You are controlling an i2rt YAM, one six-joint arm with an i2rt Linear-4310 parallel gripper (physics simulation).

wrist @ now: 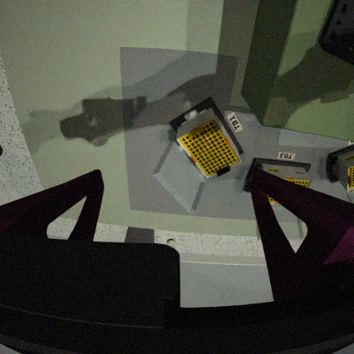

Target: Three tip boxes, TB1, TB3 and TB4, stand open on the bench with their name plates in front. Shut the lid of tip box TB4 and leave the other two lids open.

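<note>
My gripper [176, 177] is open, its two dark fingers spread wide, with no thing between the tips; it hangs above the bench. Tip box TB1 [210, 149] stands near the middle of the view, turned at an angle, its yellow perforated rack showing and its lid open; its name plate [234, 121] lies beside it. Tip box TB3 [290, 175] stands to the right, partly hidden by the right finger, its yellow rack partly showing; its name plate [286, 155] is beside it. A third box [344, 167] is cut off at the right edge, its yellow rack partly showing; its name plate cannot be read.
A grey mat [150, 195] lies under the boxes on the pale green bench [75, 60]. A green translucent block [300, 112] stands at the upper right, with a dark object [340, 30] above it. The arm's shadow falls across the bench. A speckled surface [210, 246] runs beyond the bench edge.
</note>
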